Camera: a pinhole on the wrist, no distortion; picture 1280 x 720 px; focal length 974.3 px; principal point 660.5 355.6 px. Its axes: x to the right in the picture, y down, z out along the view. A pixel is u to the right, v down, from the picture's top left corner.
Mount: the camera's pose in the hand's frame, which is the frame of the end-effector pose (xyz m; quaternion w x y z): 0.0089 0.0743 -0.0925 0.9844 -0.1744 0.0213 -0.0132
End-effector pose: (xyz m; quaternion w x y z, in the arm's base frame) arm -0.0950 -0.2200 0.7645 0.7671 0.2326 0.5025 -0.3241
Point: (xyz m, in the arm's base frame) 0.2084 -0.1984 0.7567
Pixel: 864 557
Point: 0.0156 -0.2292 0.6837
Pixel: outside the picture
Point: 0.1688 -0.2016 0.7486
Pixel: 886 508
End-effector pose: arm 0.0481 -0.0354 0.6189 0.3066 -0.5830 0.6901 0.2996
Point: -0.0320 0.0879 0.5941
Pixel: 333 102
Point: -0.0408 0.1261 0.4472
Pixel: 731 92
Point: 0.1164 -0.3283 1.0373
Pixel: behind the camera
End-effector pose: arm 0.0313 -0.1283 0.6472 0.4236 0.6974 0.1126 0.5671
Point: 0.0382 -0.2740 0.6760
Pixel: 145 196
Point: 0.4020 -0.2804 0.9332
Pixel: 1032 228
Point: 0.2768 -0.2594 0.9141
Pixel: 1044 324
